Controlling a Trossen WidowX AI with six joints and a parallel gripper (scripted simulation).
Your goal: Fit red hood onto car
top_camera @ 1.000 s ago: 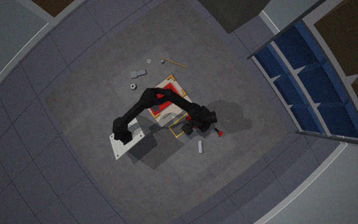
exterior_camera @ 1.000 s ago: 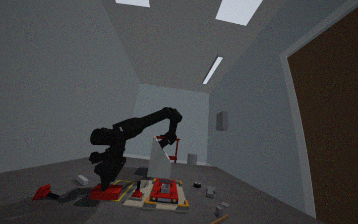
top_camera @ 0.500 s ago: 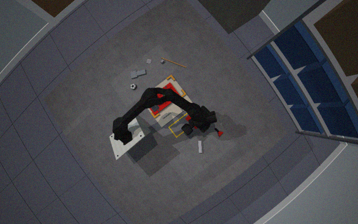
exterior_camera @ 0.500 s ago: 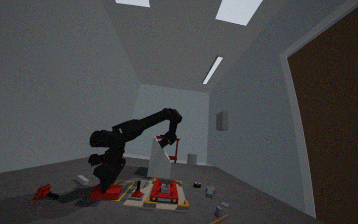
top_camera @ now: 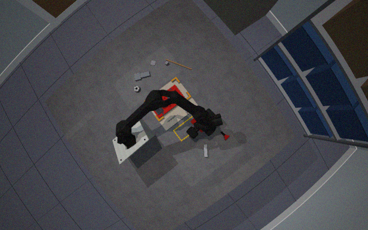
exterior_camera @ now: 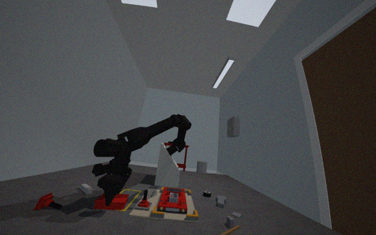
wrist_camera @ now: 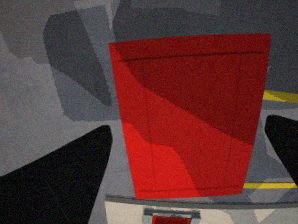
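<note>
Right now the red hood is right at my gripper tip. Round my gripper tip: wooden stick (38 cm to the left, 9 cm ahead, 1 cm below); engine block (23 cm to the left, 5 cm behind, 1 cm above).
</note>
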